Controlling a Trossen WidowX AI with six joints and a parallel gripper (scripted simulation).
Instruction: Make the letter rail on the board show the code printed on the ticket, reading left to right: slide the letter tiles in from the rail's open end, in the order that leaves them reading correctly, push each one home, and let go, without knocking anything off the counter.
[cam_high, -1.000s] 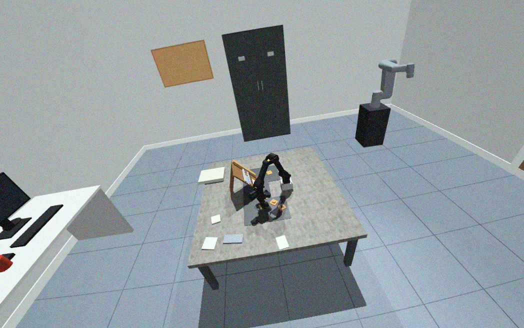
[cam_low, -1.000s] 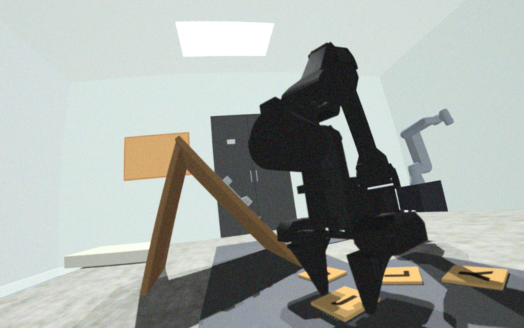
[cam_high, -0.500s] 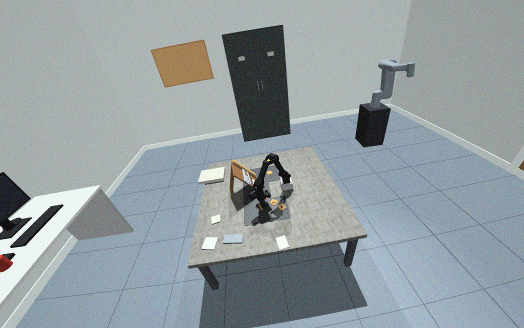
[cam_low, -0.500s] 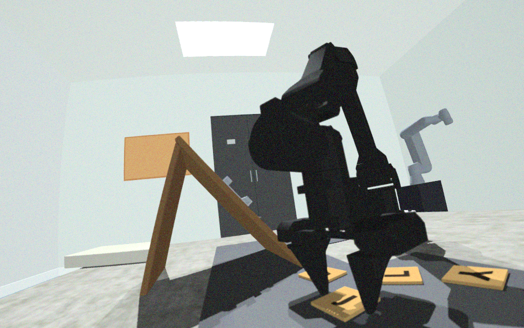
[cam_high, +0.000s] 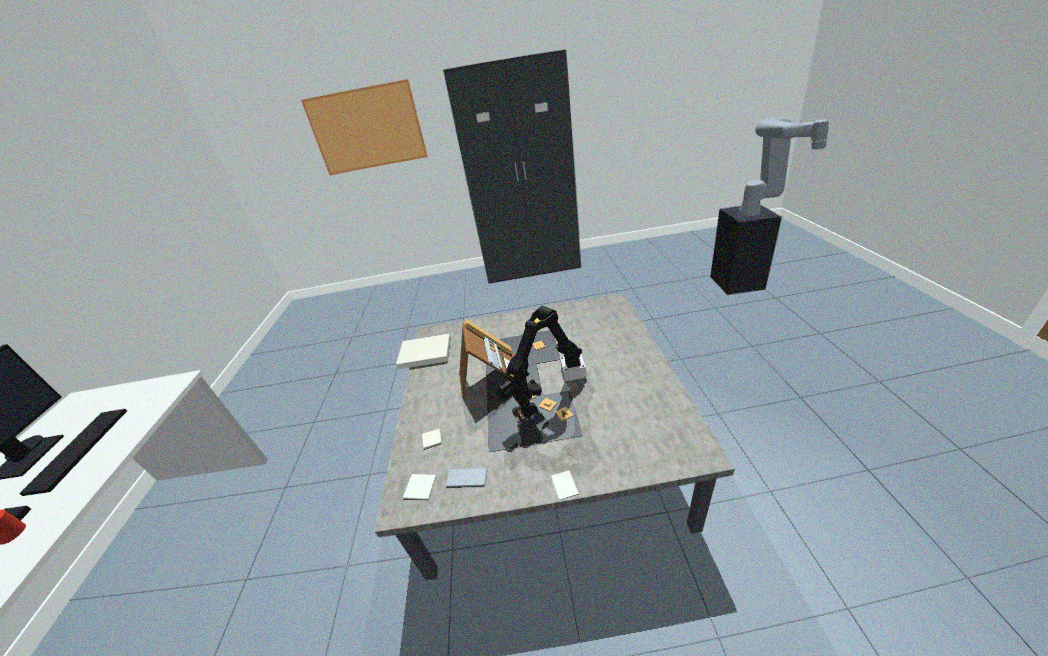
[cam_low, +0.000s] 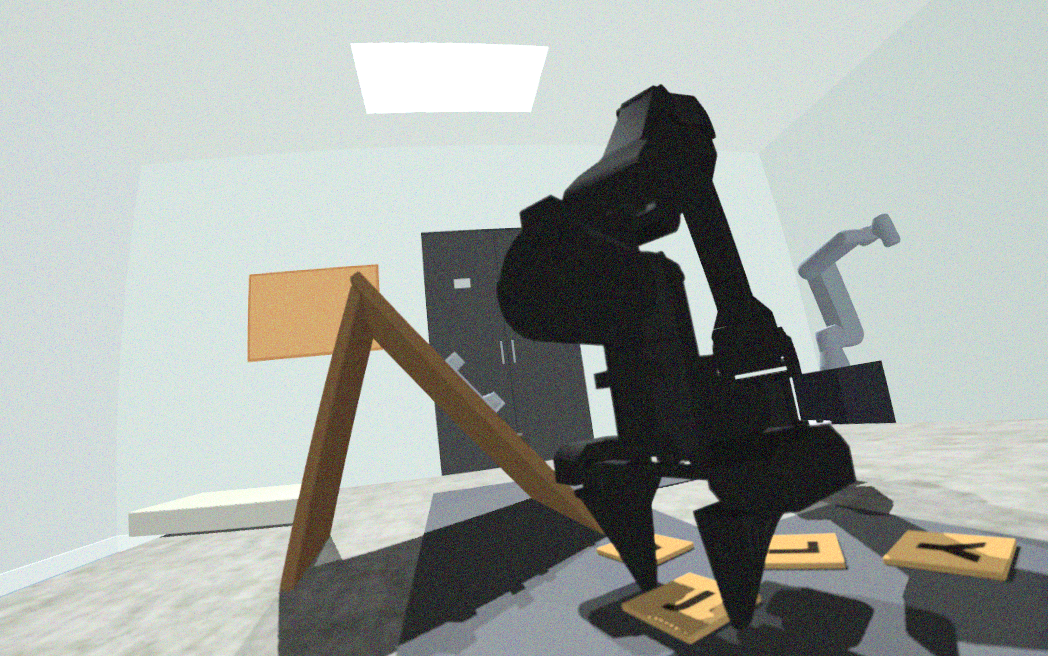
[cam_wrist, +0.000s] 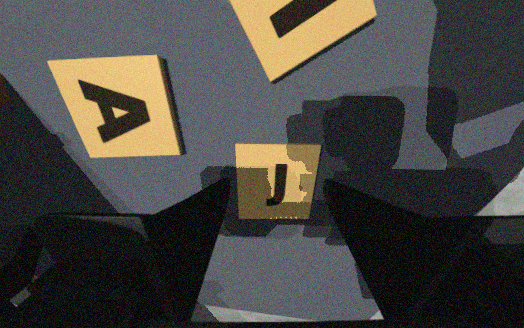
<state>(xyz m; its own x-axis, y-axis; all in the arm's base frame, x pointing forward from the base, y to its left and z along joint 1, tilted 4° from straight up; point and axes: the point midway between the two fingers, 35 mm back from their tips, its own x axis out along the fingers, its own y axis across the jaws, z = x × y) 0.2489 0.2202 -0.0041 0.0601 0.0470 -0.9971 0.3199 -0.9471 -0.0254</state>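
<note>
My gripper tip is now right at the j tile. Round my gripper tip: letter tile 100 mm behind, 30 mm to the right; dark mat 210 mm to the right, 40 mm behind; y tile 160 mm behind, 40 mm to the left.
</note>
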